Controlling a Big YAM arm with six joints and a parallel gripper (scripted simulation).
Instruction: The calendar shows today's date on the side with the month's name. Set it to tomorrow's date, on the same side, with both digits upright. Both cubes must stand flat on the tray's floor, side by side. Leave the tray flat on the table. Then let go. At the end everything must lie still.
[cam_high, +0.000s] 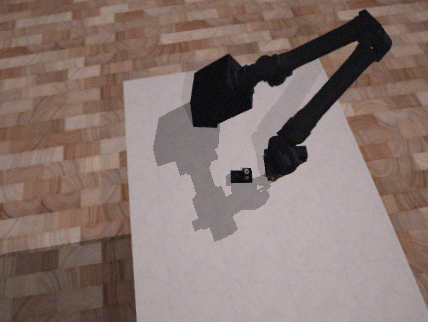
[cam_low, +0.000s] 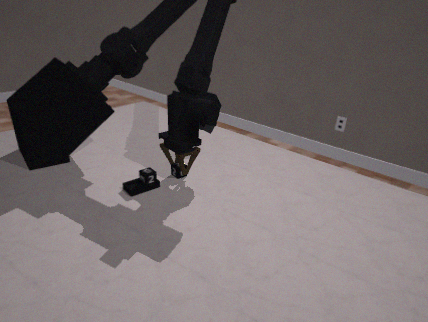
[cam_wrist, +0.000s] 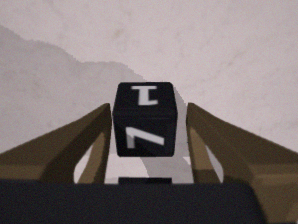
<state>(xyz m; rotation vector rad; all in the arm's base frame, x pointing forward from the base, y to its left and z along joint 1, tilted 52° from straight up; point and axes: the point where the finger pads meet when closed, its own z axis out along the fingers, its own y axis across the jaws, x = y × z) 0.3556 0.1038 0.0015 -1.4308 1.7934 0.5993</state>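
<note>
Now: hand right at the black digit cube. The rest, counted from my hand: black tray 20 mm behind, 110 mm to the right, 10 mm below.
</note>
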